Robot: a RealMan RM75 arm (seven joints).
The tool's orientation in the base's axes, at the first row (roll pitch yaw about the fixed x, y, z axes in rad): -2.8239, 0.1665, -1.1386
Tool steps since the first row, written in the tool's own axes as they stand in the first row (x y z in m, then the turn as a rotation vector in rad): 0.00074, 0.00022, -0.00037, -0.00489, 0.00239, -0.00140; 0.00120, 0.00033, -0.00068, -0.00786, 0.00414, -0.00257; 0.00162, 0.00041, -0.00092, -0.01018, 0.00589, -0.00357; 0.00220, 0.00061, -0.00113, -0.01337, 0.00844, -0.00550; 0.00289, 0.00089, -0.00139, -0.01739, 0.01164, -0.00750; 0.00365, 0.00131, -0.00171, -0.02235, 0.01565, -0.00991; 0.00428, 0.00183, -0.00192, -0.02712, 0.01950, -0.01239; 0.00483, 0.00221, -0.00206, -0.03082, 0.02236, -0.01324; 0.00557, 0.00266, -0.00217, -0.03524, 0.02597, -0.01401; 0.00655, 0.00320, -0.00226, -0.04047, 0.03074, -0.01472; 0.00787, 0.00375, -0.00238, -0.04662, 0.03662, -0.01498; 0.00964, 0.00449, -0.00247, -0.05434, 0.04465, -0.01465
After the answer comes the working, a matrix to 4 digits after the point.
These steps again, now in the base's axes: 0.00003, -0.00084, 0.00016, -0.00444, 0.00316, 0.00139; 0.00006, -0.00138, 0.00034, -0.00747, 0.00488, 0.00243; 0.00011, -0.00185, 0.00047, -0.01019, 0.00607, 0.00322; 0.00012, -0.00249, 0.00051, -0.01418, 0.00751, 0.00477; 0.00010, -0.00328, 0.00055, -0.01911, 0.00943, 0.00632; -0.00002, -0.00420, 0.00059, -0.02523, 0.01181, 0.00817; -0.00027, -0.00500, 0.00053, -0.03114, 0.01405, 0.01009; -0.00041, -0.00566, 0.00045, -0.03539, 0.01613, 0.01062; -0.00052, -0.00652, 0.00029, -0.04057, 0.01861, 0.01097; -0.00062, -0.00761, 0.00005, -0.04710, 0.02142, 0.01103; -0.00058, -0.00902, -0.00023, -0.05490, 0.02480, 0.01048; -0.00053, -0.01088, -0.00067, -0.06512, 0.02898, 0.00898
The tool's axes in the first row as the columns of a matrix, in the base's axes (rounded; the answer above uses it unrounded):
0.4131, -0.8843, 0.2177
-0.8955, -0.3509, 0.2738
-0.1657, -0.3081, -0.9368

